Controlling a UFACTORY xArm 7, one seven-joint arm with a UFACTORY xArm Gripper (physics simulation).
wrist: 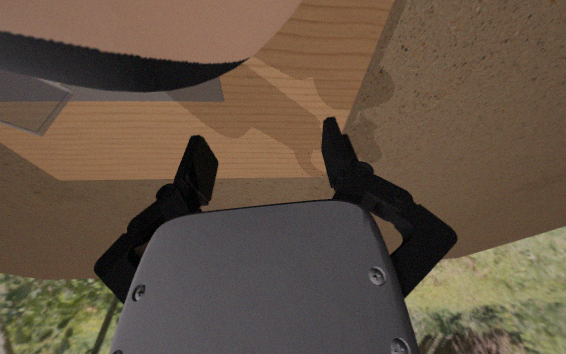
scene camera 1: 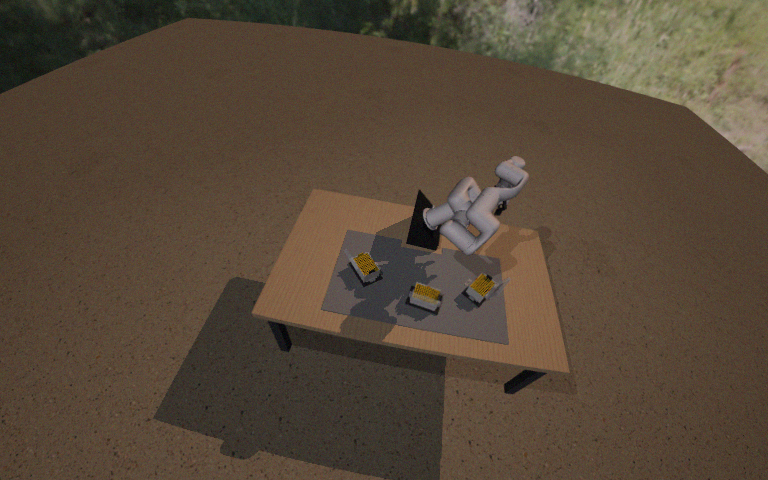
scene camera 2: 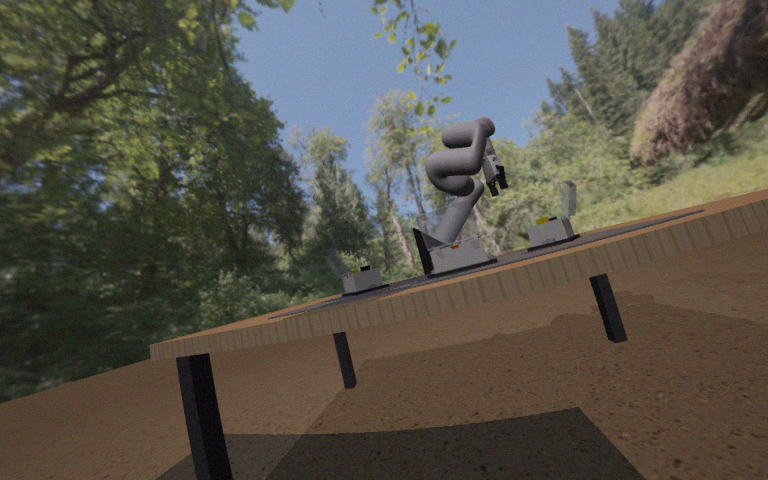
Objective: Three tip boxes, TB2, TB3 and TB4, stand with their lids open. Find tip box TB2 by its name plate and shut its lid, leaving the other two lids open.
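Places are measured from the arm's base along level axes (x ahead, y left, z up), in millimetres.
Where they show: gripper, fingertip midpoint: (wrist: 265, 141) (scene camera 2: 500, 192); arm's base, link origin: (scene camera 1: 429, 219).
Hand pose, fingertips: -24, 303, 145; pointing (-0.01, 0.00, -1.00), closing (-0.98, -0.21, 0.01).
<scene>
Things, the pixels of their top centre, and the offset from my fingertips, as dx, dy, dz. "*": a spot on its surface instead. Level surfaces: height alone.
- left lid, surface spot: (scene camera 2: 335, 263) * +427, -609, -157
- middle clear lid, surface spot: (scene camera 2: 441, 221) * +530, -283, -144
- right lid, top centre: (scene camera 2: 562, 182) (scene camera 1: 502, 282) +371, +57, -106
- grey mat, surface height: dz -260
- wooden table, surface height: dz -263
- clear panel, surface spot: (wrist: 32, 107) * +347, +81, -154
Three pale tip boxes with yellow tips stand on the grey mat: a left one (scene camera 1: 365, 264) (scene camera 2: 362, 280), a middle one (scene camera 1: 425, 297) (scene camera 2: 461, 255) and a right one (scene camera 1: 482, 287) (scene camera 2: 549, 231). The left lid (scene camera 2: 335, 263) leans outward, the middle clear lid (scene camera 2: 441, 221) stands up, and the right lid (scene camera 1: 501, 285) (scene camera 2: 569, 198) stands upright. The name plates are too small to read, so I cannot tell which is TB2. My gripper (scene camera 1: 500, 209) (scene camera 2: 498, 189) (wrist: 265, 141) is open and empty, high above the table's back right, away from the boxes.
The grey mat (scene camera 1: 453, 325) lies on the wooden table (scene camera 1: 294, 249). A black upright panel (scene camera 1: 419, 229) stands at the arm's base near the back edge. In the wrist view, part of a clear panel (wrist: 32, 107) shows at the left, and a large rounded shape covers the upper left.
</scene>
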